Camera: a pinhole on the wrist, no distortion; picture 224 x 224 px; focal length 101.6 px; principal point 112.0 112.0 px. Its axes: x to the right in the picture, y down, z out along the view. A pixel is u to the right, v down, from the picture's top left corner.
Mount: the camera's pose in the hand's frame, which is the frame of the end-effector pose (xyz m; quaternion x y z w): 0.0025 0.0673 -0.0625 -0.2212 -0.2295 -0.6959 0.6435
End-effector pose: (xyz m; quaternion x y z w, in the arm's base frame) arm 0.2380 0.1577 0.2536 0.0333 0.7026 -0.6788 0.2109
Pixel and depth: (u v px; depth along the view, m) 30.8 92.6 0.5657
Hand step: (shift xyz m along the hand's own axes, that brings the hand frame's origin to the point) -0.0647 0.7753 0.1118
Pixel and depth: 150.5 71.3 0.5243
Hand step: -0.2151 0.2402 0.4678
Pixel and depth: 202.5 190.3 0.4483
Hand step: 0.3231 -0.0019 0.5476
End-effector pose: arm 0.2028 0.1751 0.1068 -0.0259 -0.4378 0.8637 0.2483
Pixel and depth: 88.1 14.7 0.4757
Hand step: -0.4376 0.4738 0.2332
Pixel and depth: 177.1 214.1 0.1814
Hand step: 0.1780 0.0725 0.1585
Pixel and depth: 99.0 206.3 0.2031
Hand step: 0.1949 0.1981 0.0902
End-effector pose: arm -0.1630 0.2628 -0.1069 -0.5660 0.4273 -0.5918 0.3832
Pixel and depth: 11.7 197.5 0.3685
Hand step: 0.3432 0.5582 0.0224
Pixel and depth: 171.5 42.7 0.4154
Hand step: -0.2928 0.1439 0.4054
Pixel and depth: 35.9 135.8 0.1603
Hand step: 0.0508 0.2570 -0.0059
